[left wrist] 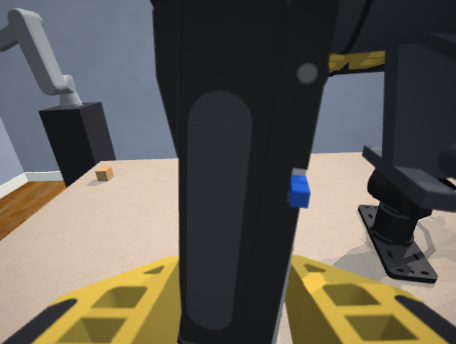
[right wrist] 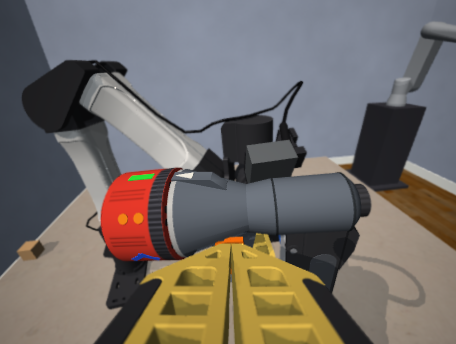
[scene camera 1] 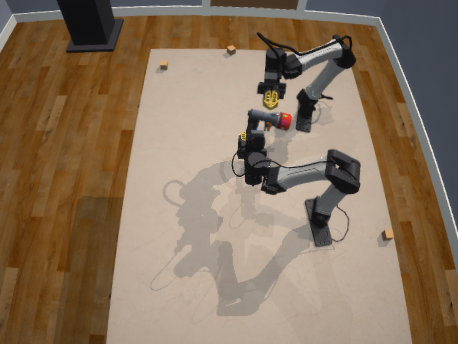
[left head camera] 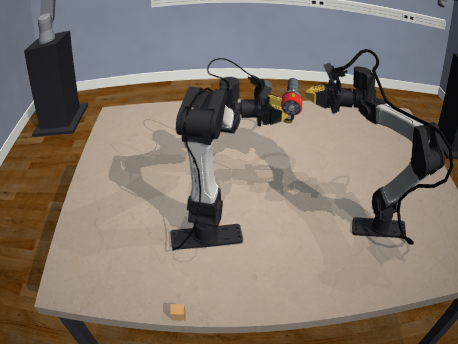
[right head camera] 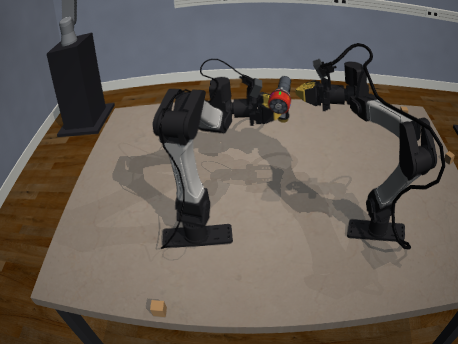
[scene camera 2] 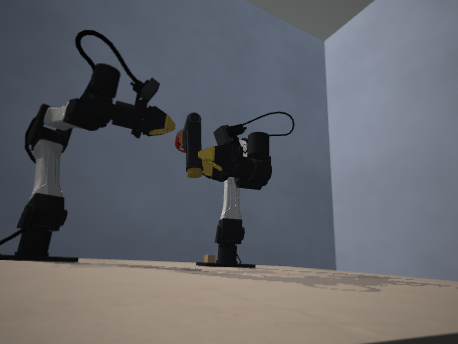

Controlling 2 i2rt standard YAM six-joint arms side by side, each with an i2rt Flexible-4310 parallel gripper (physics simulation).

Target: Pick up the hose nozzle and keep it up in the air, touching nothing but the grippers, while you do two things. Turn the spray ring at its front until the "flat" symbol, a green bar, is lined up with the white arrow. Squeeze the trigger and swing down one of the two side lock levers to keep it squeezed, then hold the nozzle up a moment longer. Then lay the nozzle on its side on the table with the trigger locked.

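Places are measured from the left arm's base along level axes (x ahead, y left, z up), in millimetres.
Pixels of known places: left gripper, fingertip midpoint: (left wrist: 233,266) (scene camera 1: 250,132) (scene camera 2: 194,156); right gripper, fingertip midpoint: (right wrist: 231,252) (scene camera 1: 270,109) (left head camera: 305,94) (right head camera: 295,91) (scene camera 2: 175,127); left arm's base, link origin: (right wrist: 132,265) (scene camera 1: 318,222) (left head camera: 206,238) (right head camera: 196,237) (scene camera 2: 226,266); right arm's base, link origin: (left wrist: 389,238) (scene camera 1: 304,114) (left head camera: 379,228) (right head camera: 377,231) (scene camera 2: 30,260).
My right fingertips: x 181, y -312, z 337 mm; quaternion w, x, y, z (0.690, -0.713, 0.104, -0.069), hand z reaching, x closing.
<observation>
Ahead of a thing's pixels: the offset from my right fingertips to its middle. "pt": to the spot under its first point. Level surfaces: height alone.
The hose nozzle {pt dx +27, dy +29, dz +15 mm} (left head camera: 293,85) (right head camera: 284,84) (scene camera 1: 262,116) (right wrist: 310,202) is up in the air, barrel level and handle down. My left gripper (scene camera 2: 207,157) (left wrist: 233,266) is shut on its black handle {pt dx +72, dy +37, dz -54 mm} (left wrist: 215,200). In the right wrist view the green bar {pt dx -40, dy +49, dz +20 mm} (right wrist: 141,177) on the red spray ring {dx -37, dy +52, dz -9 mm} (right wrist: 117,200) looks about level with the white arrow {dx -16, dy +42, dz +21 mm} (right wrist: 185,175). My right gripper (left head camera: 312,94) (scene camera 1: 271,104) (scene camera 2: 170,126) (right wrist: 231,252) is shut and empty, beside the nozzle, its tips in front of an orange lever {dx +8, dy +17, dz -14 mm} (right wrist: 230,241). The trigger and the lever's lower part are hidden. A blue block {pt dx +53, dy +48, dz -46 mm} (left wrist: 300,191) shows at the handle's edge.
A small wooden cube {dx -453, dy +417, dz -320 mm} (left head camera: 177,311) (right head camera: 158,307) (scene camera 1: 388,234) lies near one table edge. Two more cubes {dx +389, dy -611, dz -320 mm} (scene camera 1: 164,65) {dx +28, dy -687, dz -320 mm} (scene camera 1: 231,49) lie at the end of the table {dz -337 mm} (scene camera 1: 165,150) on the right arm's side. A dark pedestal (left head camera: 52,80) (right wrist: 387,145) stands beyond the table.
</observation>
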